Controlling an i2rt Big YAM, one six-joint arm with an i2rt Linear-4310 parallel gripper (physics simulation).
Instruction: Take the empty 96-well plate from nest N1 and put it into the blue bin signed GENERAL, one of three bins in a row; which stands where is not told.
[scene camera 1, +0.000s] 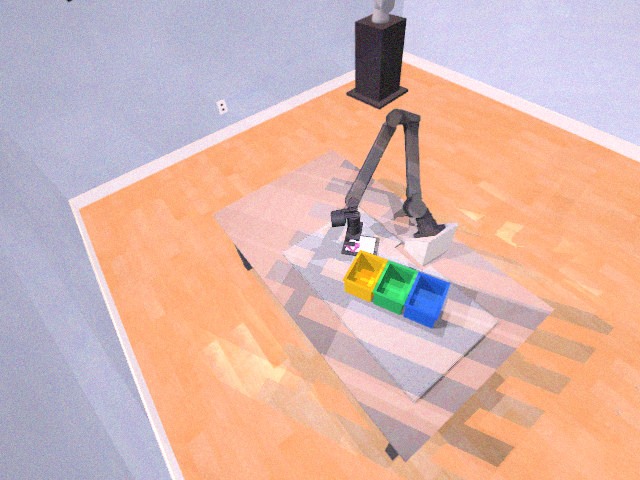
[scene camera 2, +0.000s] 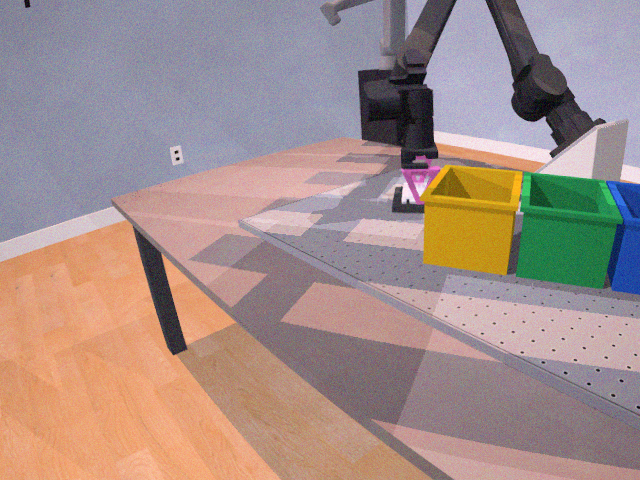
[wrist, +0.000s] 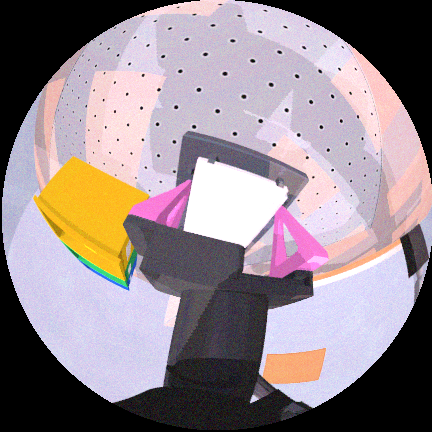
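Seen in the pictures: gripper, between the fingertips: (scene camera 1: 354, 243) (scene camera 2: 419, 195) (wrist: 236, 196); arm's base, origin of its link: (scene camera 1: 429, 232) (scene camera 2: 581, 143).
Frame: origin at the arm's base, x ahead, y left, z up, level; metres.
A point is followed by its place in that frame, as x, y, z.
The white 96-well plate (scene camera 1: 369, 243) @[0.167, -0.197, -0.093] (wrist: 235, 200) @[0.217, -0.259, -0.090] lies in the dark nest (scene camera 1: 346, 253) @[0.277, -0.241, -0.106] (scene camera 2: 405, 208) @[0.278, -0.241, -0.106] (wrist: 225, 148) @[0.258, -0.279, -0.104] on the perforated board. My gripper (scene camera 1: 353, 246) @[0.212, -0.254, -0.103] (scene camera 2: 418, 200) @[0.212, -0.254, -0.103] (wrist: 236, 196) @[0.212, -0.254, -0.103] points down over the plate. It is open, with one pink finger at each long side of the plate and nothing gripped. The gripper body hides the plate's near end in the wrist view. The blue bin (scene camera 1: 427, 298) @[0.210, 0.161, -0.110] (scene camera 2: 626, 258) @[0.338, 0.148, -0.067] is at the right end of the row, cut off in scene camera 2. No sign can be read on it.
The yellow bin (scene camera 1: 364, 276) @[0.310, -0.098, -0.109] (scene camera 2: 467, 237) @[0.404, -0.051, -0.067] (wrist: 95, 195) @[0.331, -0.139, -0.076] stands closest to the nest, and the green bin (scene camera 1: 394, 287) @[0.263, 0.031, -0.109] (scene camera 2: 564, 250) @[0.363, 0.071, -0.068] is between it and the blue one. The white arm base (scene camera 1: 434, 248) @[0.030, 0.053, -0.037] (scene camera 2: 610, 149) @[0.004, 0.058, -0.002] stands behind the bins. A dark pedestal (scene camera 1: 379, 59) stands on the floor beyond the table.
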